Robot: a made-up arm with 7 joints.
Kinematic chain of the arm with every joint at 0, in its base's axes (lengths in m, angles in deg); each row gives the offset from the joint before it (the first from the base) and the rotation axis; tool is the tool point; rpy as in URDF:
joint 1: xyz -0.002 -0.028 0.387 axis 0 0.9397 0.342
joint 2: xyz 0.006 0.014 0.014 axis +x
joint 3: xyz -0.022 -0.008 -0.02 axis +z
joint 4: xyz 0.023 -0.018 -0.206 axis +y
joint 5: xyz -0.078 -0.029 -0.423 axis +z
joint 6: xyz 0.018 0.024 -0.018 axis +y
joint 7: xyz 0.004 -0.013 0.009 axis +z
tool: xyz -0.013 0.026 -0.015 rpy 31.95 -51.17 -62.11
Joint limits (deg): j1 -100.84..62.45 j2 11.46..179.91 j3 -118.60..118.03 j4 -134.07..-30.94 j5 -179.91..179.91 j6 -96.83..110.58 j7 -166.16..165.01
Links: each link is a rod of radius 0.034 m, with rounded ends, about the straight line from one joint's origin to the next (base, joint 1, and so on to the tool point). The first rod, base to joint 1, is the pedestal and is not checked.
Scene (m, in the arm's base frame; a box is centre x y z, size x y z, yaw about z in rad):
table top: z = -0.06
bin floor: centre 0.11 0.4 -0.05 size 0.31 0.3 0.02 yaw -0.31
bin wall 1: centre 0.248 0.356 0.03 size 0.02 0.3 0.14 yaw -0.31
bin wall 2: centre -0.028 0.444 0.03 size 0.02 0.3 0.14 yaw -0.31
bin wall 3: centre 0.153 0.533 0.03 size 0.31 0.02 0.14 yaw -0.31
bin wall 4: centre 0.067 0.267 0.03 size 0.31 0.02 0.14 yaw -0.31
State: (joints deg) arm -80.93 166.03 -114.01 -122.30 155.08 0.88 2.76
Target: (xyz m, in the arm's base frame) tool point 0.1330 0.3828 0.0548
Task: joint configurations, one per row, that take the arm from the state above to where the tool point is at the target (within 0.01 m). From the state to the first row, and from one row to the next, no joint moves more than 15 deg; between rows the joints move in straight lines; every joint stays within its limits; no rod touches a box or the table.
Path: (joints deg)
1: -75.25 154.05 -115.16 -118.23 155.01 0.03 1.98
2: -69.56 142.06 -116.31 -114.15 154.95 -0.82 1.21
3: -63.88 130.08 -117.45 -110.08 154.88 -1.67 0.43
4: -58.20 118.10 -118.60 -106.01 154.82 -2.52 -0.34

